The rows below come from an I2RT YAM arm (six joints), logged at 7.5 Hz.
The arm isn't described. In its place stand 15 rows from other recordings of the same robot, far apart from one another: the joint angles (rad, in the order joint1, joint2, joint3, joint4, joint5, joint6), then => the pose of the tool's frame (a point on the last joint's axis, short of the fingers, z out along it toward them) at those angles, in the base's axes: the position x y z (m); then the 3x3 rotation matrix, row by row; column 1 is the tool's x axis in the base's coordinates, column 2 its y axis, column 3 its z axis.
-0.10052 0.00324 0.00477 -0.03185 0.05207 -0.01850 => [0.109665 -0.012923 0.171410], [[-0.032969 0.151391 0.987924], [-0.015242 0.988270 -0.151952], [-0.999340 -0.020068 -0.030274]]
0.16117 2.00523 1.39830 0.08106 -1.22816 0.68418 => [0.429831 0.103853 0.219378], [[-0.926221 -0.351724 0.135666], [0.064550 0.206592 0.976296], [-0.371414 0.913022 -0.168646]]
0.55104 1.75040 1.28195 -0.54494 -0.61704 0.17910 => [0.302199 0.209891 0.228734], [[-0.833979 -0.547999 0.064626], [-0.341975 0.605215 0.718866], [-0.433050 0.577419 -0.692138]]
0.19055 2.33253 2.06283 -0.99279 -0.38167 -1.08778 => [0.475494 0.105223 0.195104], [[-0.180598 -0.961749 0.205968], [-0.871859 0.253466 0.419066], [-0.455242 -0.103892 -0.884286]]
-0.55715 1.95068 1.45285 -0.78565 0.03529 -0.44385 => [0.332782 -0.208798 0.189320], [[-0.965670 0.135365 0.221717], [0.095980 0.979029 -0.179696], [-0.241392 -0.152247 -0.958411]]
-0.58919 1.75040 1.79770 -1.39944 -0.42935 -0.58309 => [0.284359 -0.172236 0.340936], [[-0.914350 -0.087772 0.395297], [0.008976 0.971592 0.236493], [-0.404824 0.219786 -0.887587]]
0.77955 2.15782 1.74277 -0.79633 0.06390 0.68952 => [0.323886 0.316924 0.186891], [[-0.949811 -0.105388 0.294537], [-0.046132 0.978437 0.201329], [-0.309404 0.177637 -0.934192]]
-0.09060 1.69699 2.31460 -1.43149 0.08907 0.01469 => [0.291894 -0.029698 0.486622], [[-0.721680 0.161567 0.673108], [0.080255 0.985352 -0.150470], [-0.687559 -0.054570 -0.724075]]
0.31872 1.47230 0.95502 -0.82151 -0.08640 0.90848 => [0.247677 0.084961 0.200681], [[-0.829364 0.525229 0.190496], [0.553628 0.818452 0.153727], [-0.075170 0.232960 -0.969577]]
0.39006 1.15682 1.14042 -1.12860 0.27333 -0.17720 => [0.192774 0.068864 0.312565], [[-0.782753 -0.407364 0.470482], [-0.505324 0.857297 -0.098435], [-0.363244 -0.314796 -0.876902]]
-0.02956 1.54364 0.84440 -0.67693 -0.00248 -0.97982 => [0.260042 -0.007600 0.158103], [[-0.570559 -0.798163 0.193388], [-0.813887 0.581014 -0.003237], [-0.109778 -0.159243 -0.981117]]
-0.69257 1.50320 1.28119 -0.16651 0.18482 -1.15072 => [0.269215 -0.231859 0.340190], [[-0.811484 0.043158 0.582779], [-0.492929 0.485088 -0.722296], [-0.313872 -0.873400 -0.372368]]
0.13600 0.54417 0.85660 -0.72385 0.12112 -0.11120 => [0.108620 0.010523 0.338852], [[-0.391012 -0.068684 0.917819], [-0.164693 0.986338 0.003649], [-0.905531 -0.149731 -0.396981]]
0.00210 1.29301 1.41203 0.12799 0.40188 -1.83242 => [0.287296 -0.013321 0.482151], [[-0.427744 0.138585 0.893213], [-0.889910 -0.237752 -0.389274], [0.158415 -0.961389 0.225025]]
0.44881 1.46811 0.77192 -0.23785 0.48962 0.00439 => [0.261410 0.107310 0.180272], [[-0.724969 -0.127798 0.676822], [-0.344836 0.917964 -0.196037], [-0.596245 -0.375513 -0.709565]]
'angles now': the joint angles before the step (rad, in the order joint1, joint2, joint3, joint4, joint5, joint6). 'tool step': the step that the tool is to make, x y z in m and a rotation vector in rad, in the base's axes. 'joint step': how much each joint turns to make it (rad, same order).
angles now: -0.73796, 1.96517, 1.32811, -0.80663, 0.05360, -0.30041
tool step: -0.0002, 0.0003, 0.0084, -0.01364, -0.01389, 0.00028
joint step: 0.00031, -0.02015, 0.00599, -0.00668, 0.00075, -0.00007
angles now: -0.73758, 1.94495, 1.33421, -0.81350, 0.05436, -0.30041
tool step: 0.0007, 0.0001, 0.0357, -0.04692, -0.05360, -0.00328
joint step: 0.00144, -0.06576, 0.05293, -0.04773, -0.00039, 0.00488
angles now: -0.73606, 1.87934, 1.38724, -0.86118, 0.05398, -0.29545
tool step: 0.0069, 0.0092, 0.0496, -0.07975, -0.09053, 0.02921
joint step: 0.03126, -0.08089, 0.08151, -0.04186, 0.00076, 0.00188
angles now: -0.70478, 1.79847, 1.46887, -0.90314, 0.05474, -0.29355
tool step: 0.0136, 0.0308, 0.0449, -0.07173, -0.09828, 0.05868
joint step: 0.09095, -0.08119, 0.06094, -0.02235, 0.00923, 0.03104
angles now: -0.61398, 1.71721, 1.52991, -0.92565, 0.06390, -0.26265
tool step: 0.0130, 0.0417, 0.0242, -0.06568, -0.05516, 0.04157
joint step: 0.12637, -0.06385, 0.00843, 0.00324, 0.06413, 0.06189
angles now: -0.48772, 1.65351, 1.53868, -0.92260, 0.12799, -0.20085
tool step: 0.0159, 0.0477, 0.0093, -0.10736, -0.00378, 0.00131
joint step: 0.16218, -0.02478, 0.00014, 0.00255, 0.16673, 0.08855
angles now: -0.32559, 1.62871, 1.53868, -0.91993, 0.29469, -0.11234
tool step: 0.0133, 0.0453, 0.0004, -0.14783, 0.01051, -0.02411
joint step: 0.15914, 0.00655, -0.00021, -0.00089, 0.22090, 0.08475
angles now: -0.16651, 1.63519, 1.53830, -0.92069, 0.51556, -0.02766
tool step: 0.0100, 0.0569, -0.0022, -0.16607, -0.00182, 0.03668
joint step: 0.18629, 0.01931, -0.00012, 0.00330, 0.21904, 0.05128
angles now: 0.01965, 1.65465, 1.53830, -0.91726, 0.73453, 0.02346
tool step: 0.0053, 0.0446, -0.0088, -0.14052, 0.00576, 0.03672
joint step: 0.13889, 0.03887, 0.00016, -0.00063, 0.17168, 0.02867
